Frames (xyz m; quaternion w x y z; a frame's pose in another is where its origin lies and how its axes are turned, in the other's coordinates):
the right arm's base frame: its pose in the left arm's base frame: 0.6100 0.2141 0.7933 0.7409 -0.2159 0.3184 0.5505
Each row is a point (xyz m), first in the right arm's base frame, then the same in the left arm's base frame.
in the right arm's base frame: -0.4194 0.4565 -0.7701
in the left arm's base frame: -0.0856 -0.4495 0.5627
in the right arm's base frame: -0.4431 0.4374 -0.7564
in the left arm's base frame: -0.0687 -0.4621 0.5886
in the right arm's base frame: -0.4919 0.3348 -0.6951
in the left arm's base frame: 0.0341 -0.4849 0.6632
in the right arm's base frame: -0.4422 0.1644 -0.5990
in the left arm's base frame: 0.2285 -0.4380 0.6904
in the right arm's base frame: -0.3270 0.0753 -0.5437
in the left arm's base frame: 0.3484 -0.3496 0.6449
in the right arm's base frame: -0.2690 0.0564 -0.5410
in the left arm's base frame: 0.3782 -0.3141 0.6050
